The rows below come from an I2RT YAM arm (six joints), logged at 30 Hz.
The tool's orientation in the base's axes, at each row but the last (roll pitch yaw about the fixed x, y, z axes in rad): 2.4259, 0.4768, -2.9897; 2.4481, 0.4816, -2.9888; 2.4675, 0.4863, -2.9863; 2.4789, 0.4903, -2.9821; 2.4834, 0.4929, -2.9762; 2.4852, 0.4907, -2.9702; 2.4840, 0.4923, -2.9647; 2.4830, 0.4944, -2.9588; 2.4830, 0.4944, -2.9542; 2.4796, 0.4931, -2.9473
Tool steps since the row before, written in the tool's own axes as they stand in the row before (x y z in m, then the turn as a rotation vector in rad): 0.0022, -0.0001, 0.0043, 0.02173, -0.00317, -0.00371; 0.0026, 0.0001, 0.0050, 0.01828, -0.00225, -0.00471; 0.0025, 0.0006, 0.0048, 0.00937, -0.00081, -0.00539; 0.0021, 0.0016, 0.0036, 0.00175, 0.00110, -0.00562; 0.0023, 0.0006, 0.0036, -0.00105, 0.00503, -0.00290; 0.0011, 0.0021, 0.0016, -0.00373, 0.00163, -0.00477; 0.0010, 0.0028, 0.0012, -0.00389, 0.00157, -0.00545; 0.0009, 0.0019, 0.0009, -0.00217, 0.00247, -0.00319; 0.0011, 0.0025, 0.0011, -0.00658, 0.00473, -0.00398; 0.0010, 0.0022, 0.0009, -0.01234, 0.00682, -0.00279
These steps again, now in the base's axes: -0.0008, 0.0026, -0.0040, -0.01868, -0.00774, -0.00933; -0.0010, 0.0032, -0.0046, -0.01629, -0.00731, -0.00653; -0.0012, 0.0033, -0.0042, -0.00928, -0.00550, -0.00110; -0.0015, 0.0033, -0.0026, -0.00349, -0.00318, 0.00368; -0.0013, 0.0025, -0.0033, -0.00196, 0.00191, 0.00523; -0.0014, 0.0024, -0.0005, 0.00130, -0.00142, 0.00597; -0.0017, 0.0027, 0.0002, 0.00129, -0.00189, 0.00649; -0.0014, 0.0018, 0.0000, 0.00000, 0.00000, 0.00458; -0.0018, 0.0024, 0.0001, 0.00263, 0.00183, 0.00844; -0.0016, 0.0020, 0.0001, 0.00699, 0.00511, 0.01147
